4 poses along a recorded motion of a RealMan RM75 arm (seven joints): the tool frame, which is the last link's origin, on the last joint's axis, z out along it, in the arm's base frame.
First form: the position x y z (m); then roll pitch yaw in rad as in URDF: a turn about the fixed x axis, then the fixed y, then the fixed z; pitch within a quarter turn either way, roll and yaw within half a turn.
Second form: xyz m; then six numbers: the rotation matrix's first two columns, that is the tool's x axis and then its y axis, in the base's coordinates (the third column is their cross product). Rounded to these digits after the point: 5 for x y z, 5 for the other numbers.
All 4 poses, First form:
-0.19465 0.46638 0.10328 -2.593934 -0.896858 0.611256
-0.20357 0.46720 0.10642 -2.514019 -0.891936 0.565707
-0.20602 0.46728 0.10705 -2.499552 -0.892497 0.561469
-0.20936 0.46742 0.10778 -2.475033 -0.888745 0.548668
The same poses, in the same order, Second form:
-0.19465 0.46638 0.10328 0.51107 0.35815 0.78137 0.82314 -0.46567 -0.32495
-0.20357 0.46720 0.10642 0.53008 0.33657 0.77829 0.81968 -0.43839 -0.36870
-0.20602 0.46728 0.10705 0.53114 0.33408 0.77864 0.82110 -0.42966 -0.37575
-0.20936 0.46742 0.10778 0.53786 0.32878 0.77628 0.81943 -0.42027 -0.38976

